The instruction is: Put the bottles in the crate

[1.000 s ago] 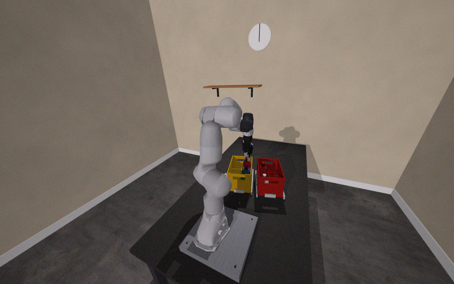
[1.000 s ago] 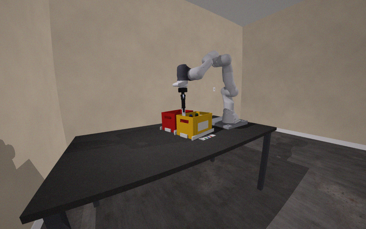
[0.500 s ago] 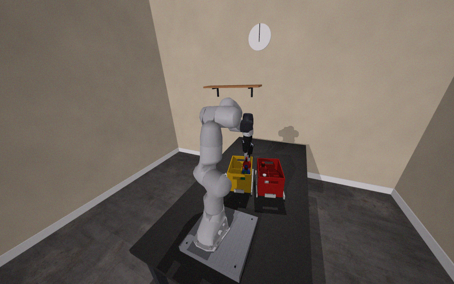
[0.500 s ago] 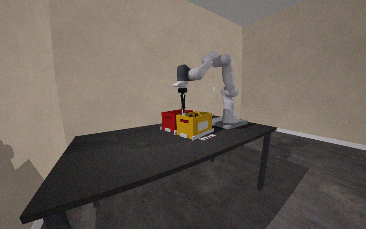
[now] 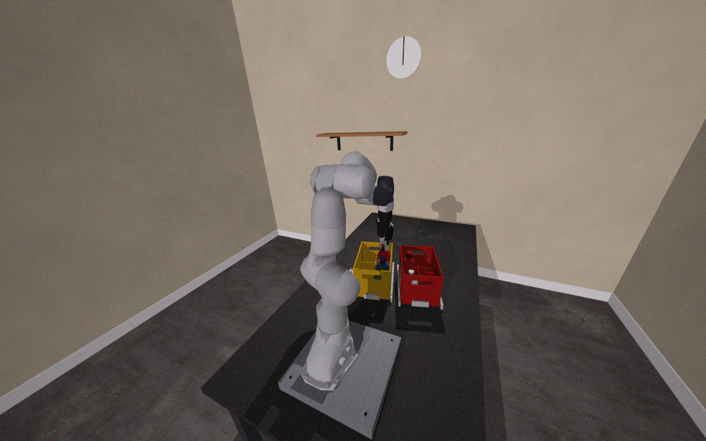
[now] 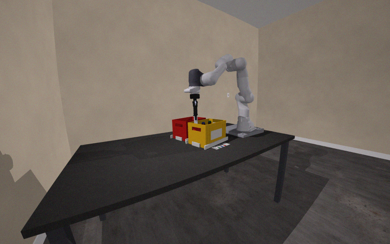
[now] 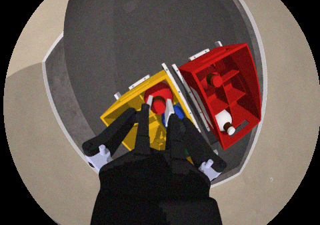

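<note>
Right now my hand is 11 cm above the blue-labelled bottle, 9 cm past it and 2 cm to the left of it. From my hand the other things lie so: green-labelled bottle (17 cm behind, 11 cm below, 4 cm to the right); red crate (20 cm to the right, 11 cm below, 6 cm behind); yellow crate (11 cm below, 10 cm behind, 3 cm to the left).
</note>
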